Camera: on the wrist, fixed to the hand. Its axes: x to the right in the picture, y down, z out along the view.
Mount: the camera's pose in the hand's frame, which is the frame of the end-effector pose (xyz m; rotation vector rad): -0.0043 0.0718 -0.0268 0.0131 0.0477 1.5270
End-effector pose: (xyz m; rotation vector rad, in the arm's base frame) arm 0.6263 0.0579 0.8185 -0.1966 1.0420 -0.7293
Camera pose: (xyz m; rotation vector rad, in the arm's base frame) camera 0.6352 0.1195 0.7736 0.6037 0.9202 0.6487
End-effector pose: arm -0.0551 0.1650 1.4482 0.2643 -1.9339 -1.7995
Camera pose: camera -0.0259 0.1516 1.5179 -0.9188 -1.3120 -0.6882
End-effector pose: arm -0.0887 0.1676 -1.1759 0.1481 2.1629 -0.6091
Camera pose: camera -0.0828 0.2435 -1.1856 1.5999 1.4591 0.2888
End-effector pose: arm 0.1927 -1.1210 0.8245 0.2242 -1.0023 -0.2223
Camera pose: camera 0.2191 -1.0490 0.8277 -0.5465 -0.8915 1.1696
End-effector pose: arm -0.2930 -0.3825 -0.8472 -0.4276 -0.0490 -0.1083
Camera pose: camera -0.2883 -0.3283 -0.9014 -0.3571 0.3282 1.3829
